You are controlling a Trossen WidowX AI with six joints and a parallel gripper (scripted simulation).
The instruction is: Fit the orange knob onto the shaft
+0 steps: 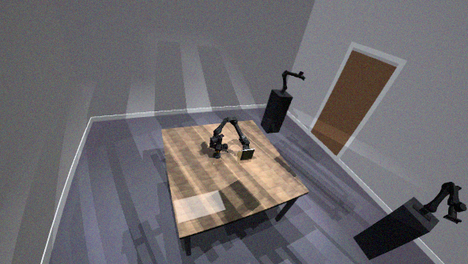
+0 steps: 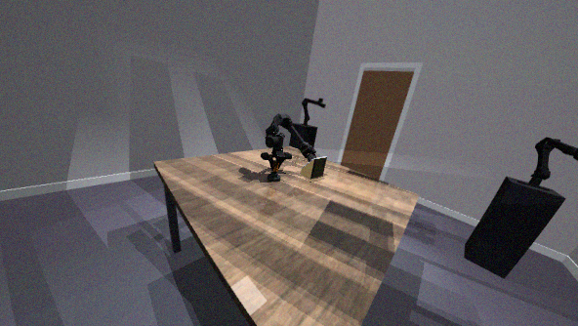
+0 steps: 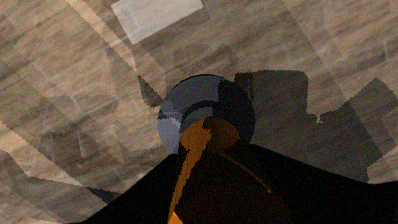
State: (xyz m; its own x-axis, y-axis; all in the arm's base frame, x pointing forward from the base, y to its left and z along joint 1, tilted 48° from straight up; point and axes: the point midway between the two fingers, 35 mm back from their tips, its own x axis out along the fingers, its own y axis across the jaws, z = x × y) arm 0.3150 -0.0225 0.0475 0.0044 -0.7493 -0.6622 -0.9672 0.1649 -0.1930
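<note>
The orange knob lies 2 cm above my gripper tip. Also, from my gripper tip: round pedestal: 4 cm below.
</note>
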